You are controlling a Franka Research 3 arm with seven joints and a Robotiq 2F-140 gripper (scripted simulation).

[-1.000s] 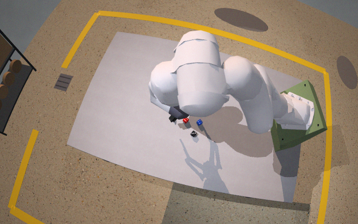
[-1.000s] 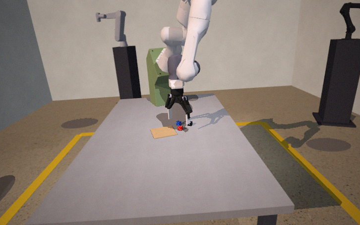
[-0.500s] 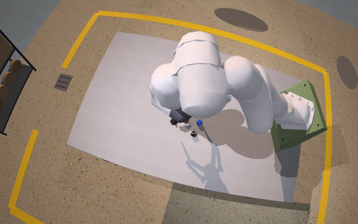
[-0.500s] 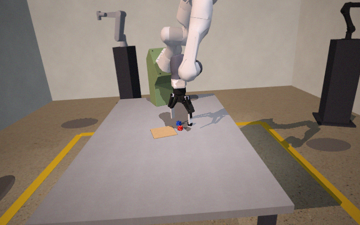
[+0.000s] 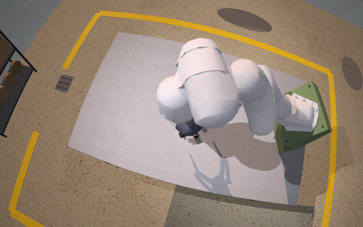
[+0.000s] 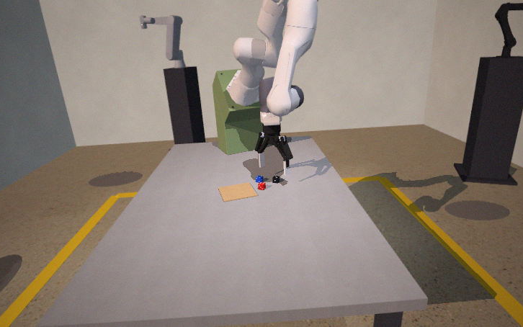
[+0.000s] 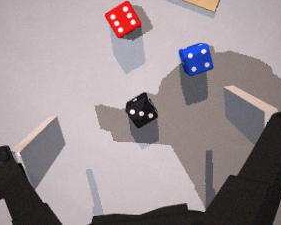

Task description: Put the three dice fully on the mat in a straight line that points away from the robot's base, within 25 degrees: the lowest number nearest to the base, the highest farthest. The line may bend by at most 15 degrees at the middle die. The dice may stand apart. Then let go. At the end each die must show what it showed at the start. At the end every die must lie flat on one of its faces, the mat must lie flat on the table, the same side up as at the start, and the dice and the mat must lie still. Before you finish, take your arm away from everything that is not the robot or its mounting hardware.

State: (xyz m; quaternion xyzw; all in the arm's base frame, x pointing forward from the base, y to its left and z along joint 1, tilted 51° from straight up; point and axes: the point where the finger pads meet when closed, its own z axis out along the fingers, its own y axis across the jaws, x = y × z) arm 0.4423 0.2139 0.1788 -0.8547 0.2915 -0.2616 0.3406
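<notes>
The black die lies 60 mm below my hand, 10 mm to the left of it and 10 mm behind it. Round my hand: red die: 70 mm ahead, 60 mm below, 30 mm to the right; then tan mat: 130 mm ahead, 120 mm to the right, 70 mm below; then blue die: 70 mm to the right, 60 mm below.
</notes>
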